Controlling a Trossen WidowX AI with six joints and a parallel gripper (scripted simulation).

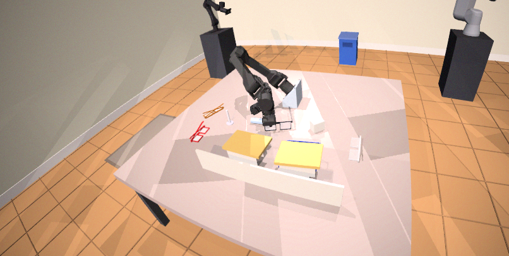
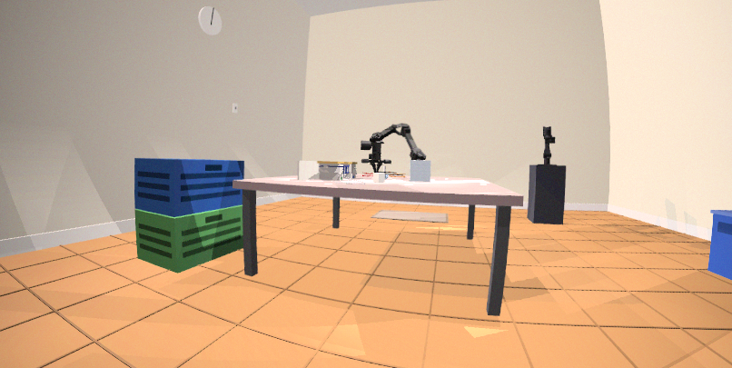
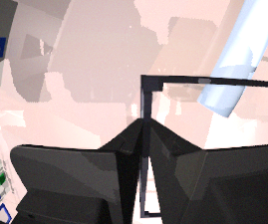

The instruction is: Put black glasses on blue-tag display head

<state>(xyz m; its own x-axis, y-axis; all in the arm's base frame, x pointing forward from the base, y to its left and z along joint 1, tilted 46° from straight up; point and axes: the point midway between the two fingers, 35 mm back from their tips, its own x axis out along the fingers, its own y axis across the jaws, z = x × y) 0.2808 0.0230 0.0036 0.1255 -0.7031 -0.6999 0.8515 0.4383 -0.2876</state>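
Right now my gripper tip is 80 mm to the left of the pale blue cylinder, 40 mm past it and 10 mm above it. The rest, counted from my gripper tip: round stand: 250 mm to the right, 20 mm ahead, 10 mm below; then white cube: 210 mm to the left, 90 mm behind; then low white wall: 320 mm ahead, 140 mm to the left, 20 mm above.
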